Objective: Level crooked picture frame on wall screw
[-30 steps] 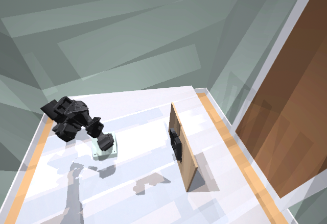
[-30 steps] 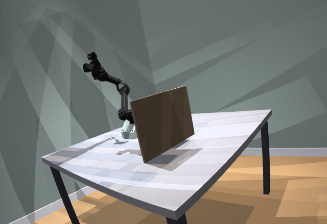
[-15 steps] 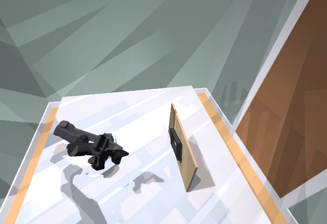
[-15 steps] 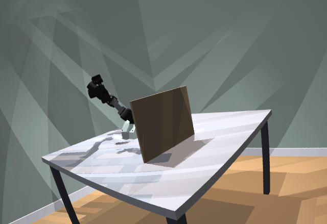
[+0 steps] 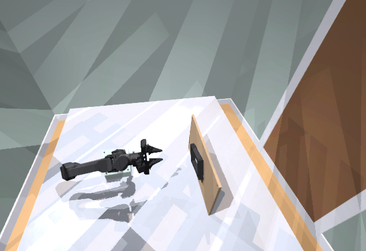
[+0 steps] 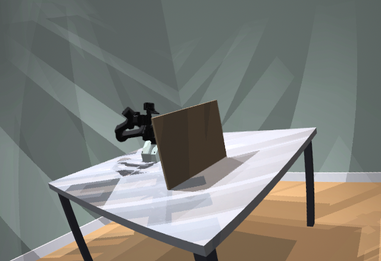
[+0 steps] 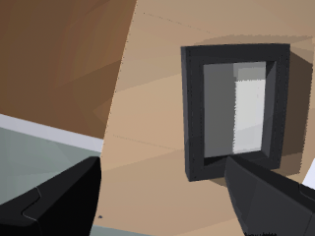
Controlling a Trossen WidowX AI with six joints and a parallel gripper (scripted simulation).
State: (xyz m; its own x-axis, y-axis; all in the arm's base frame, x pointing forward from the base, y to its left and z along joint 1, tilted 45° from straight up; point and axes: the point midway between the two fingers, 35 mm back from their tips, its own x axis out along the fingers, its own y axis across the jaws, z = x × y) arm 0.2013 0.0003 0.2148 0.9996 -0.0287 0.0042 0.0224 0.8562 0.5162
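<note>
Now: gripper tip 200 mm short of the dark picture frame and 110 mm above it. Round my gripper tip: brown wall board (210 mm ahead, 120 mm below).
</note>
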